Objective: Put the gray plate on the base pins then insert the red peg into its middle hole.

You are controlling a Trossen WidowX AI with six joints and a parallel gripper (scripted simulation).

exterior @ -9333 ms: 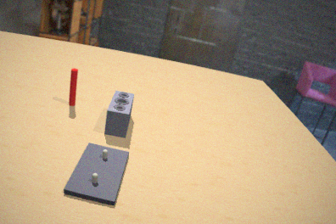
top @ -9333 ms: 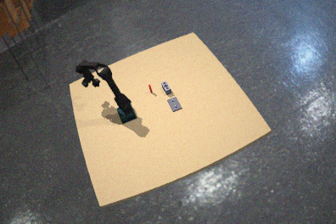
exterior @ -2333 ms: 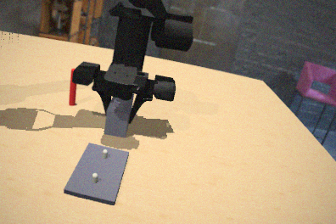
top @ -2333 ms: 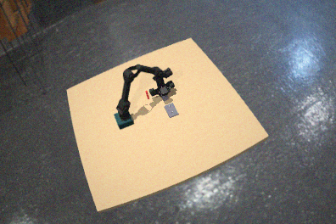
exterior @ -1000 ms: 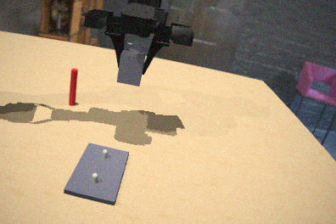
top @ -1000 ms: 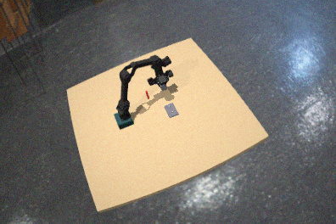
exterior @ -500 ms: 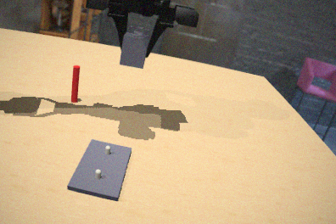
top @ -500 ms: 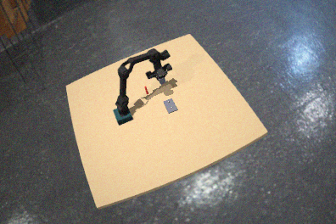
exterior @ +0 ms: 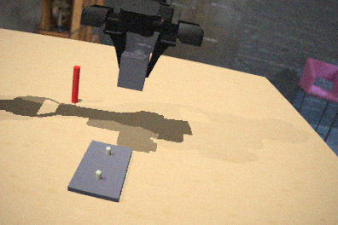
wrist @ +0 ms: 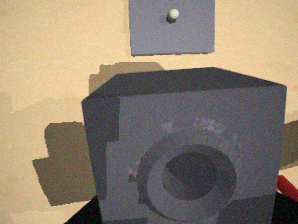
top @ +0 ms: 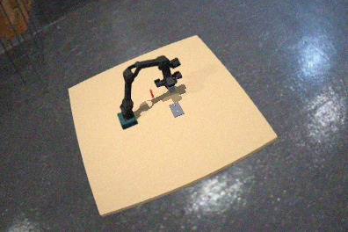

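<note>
Right now my gripper tip is 30 mm past the base, 110 mm to the left of it and 110 mm above it. Round my gripper tip: red peg: 120 mm behind, 100 mm to the left, 80 mm below; then gray plate: 30 mm above.
</note>
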